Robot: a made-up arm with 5 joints. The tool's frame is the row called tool.
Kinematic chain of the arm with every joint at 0, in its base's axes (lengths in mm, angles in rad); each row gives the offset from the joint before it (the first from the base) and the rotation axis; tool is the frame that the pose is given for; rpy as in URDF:
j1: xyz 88 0 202 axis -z
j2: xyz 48 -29 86 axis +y
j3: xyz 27 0 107 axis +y
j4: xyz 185 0 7 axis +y
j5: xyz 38 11 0 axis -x
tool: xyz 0 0 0 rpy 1.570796 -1.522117 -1.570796
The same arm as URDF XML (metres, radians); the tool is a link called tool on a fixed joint. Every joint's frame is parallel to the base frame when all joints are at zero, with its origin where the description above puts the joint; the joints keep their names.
<robot name="arm">
<joint name="j1" type="continuous"><parent link="base"/><child link="link1"/><origin xyz="0.088 0 0.202" rpy="0 0 0"/><axis xyz="0 0 -1"/></joint>
<joint name="j2" type="continuous"><parent link="link1"/><child link="link2"/><origin xyz="0.048 -0.029 0.086" rpy="0 0 0"/><axis xyz="0 1 0"/></joint>
<joint name="j3" type="continuous"><parent link="link2"/><child link="link3"/><origin xyz="0.027 0 0.107" rpy="0 0 0"/><axis xyz="0 1 0"/></joint>
<joint name="j4" type="continuous"><parent link="link3"/><child link="link4"/><origin xyz="0.185 0 0.007" rpy="0 0 0"/><axis xyz="0 1 0"/></joint>
<joint name="j5" type="continuous"><parent link="link4"/><child link="link5"/><origin xyz="0.038 0.011 0" rpy="0 0 0"/><axis xyz="-1 0 0"/></joint>
<joint name="tool_joint" type="fixed"><parent link="link5"/><child link="tool"/><origin xyz="0 0 0" rpy="1.5708 -1.5221 -1.5708"/></joint>
<link name="base"/>
<link name="link1"/>
<link name="link2"/>
<link name="link3"/>
<link name="link4"/>
<link name="link5"/>
<link name="tool"/>
</robot>

